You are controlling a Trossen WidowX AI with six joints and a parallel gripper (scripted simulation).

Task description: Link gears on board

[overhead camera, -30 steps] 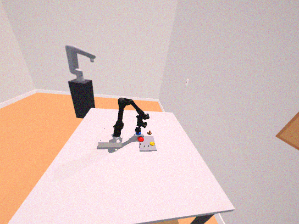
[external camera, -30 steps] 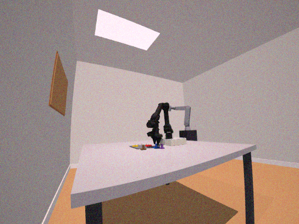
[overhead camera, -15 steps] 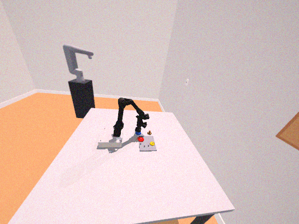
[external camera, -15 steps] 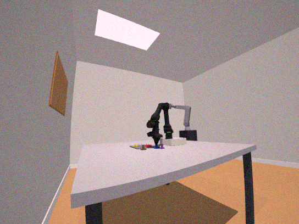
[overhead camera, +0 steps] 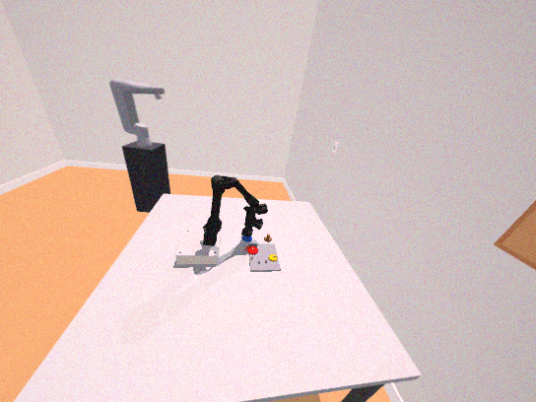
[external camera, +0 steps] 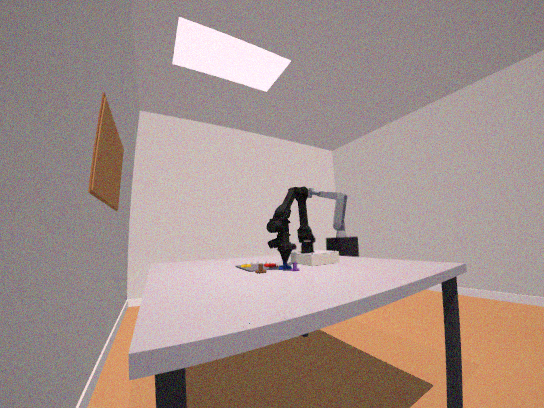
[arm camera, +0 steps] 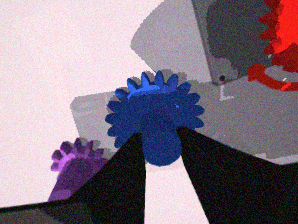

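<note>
The purple gear is 2 cm behind my gripper tip, 6 cm to the left of it and 2 cm below it. Round my gripper tip: blue gear (1 cm below); brown gear (14 cm ahead, 2 cm to the left, 2 cm below); red gear (4 cm ahead, 11 cm to the right, 2 cm below).
</note>
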